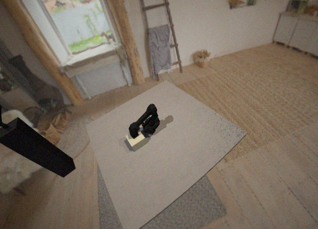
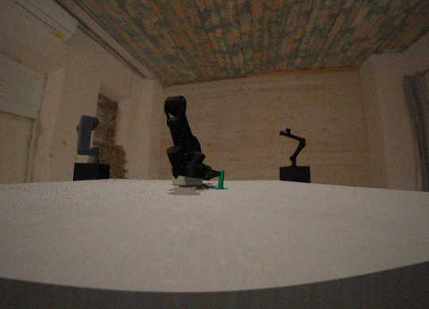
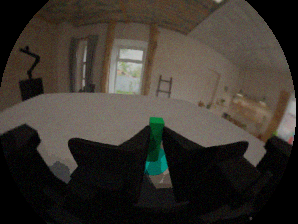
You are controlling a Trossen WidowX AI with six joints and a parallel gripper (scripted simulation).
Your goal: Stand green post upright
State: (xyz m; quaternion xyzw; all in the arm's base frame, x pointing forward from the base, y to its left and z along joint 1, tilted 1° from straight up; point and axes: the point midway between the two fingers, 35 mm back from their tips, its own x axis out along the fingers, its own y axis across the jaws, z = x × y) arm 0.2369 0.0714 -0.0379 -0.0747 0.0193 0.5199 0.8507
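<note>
Now: gripper tip 60 mm above the cyan circle. Also, from my gripper tip: green post 20 mm below.
</note>
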